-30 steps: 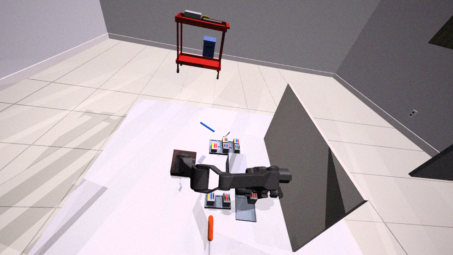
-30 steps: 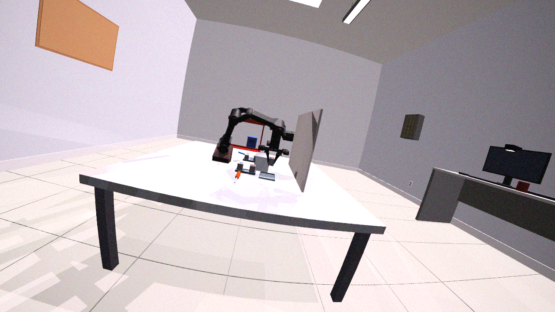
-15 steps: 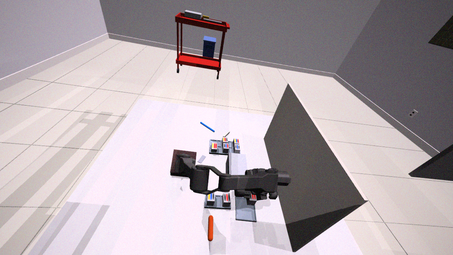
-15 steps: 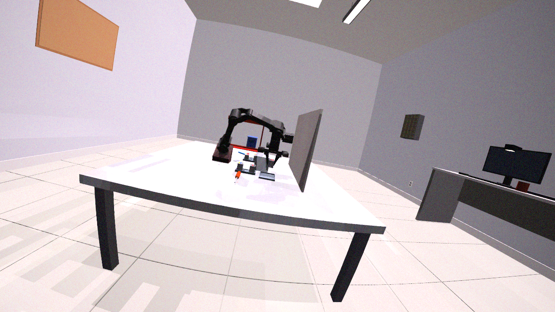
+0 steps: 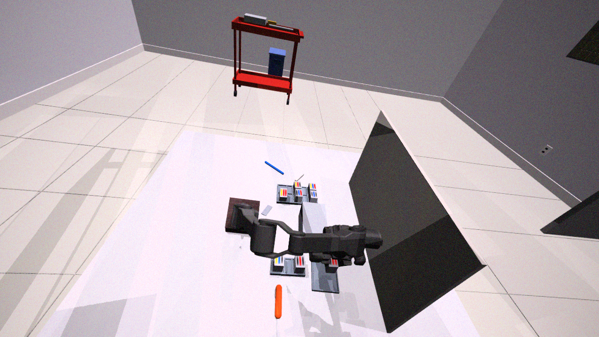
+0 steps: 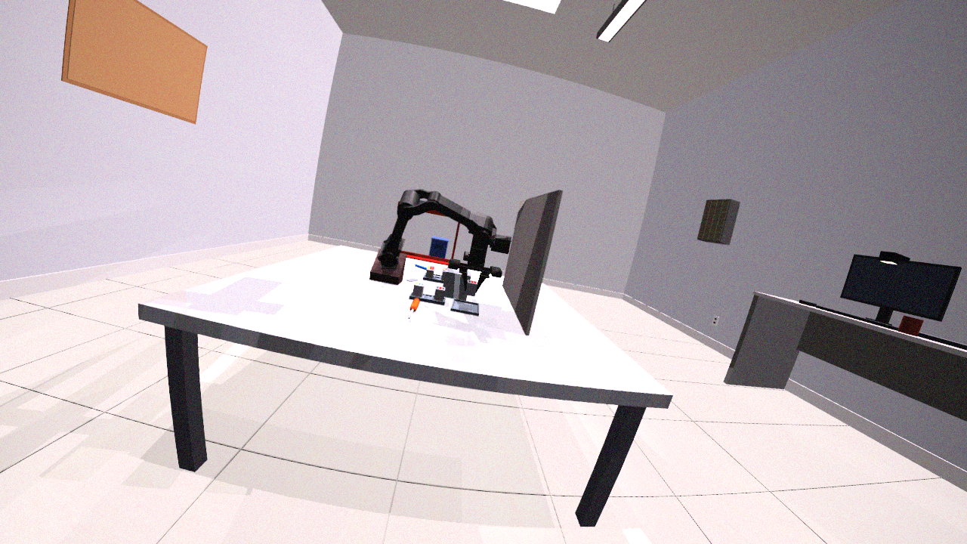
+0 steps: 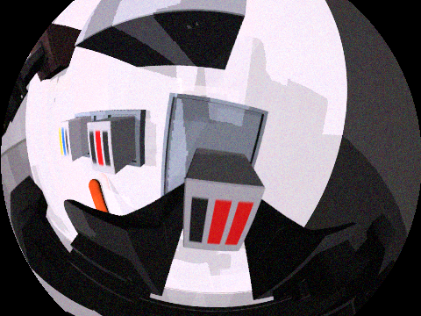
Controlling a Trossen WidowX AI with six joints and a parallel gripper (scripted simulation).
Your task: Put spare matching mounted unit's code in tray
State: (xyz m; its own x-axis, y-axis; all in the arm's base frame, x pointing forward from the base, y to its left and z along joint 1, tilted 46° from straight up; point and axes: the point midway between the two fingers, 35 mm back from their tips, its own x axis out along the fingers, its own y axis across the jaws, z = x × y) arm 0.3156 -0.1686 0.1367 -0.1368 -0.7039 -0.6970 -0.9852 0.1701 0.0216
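My gripper tip is now 10 mm past the grey tray and 60 mm above it. Round my gripper tip: mounted unit (30 mm behind, 190 mm to the left, 10 mm below); blue pen (170 mm behind, 590 mm to the left, 60 mm below); panel (210 mm ahead, 150 mm to the left, 160 mm above).
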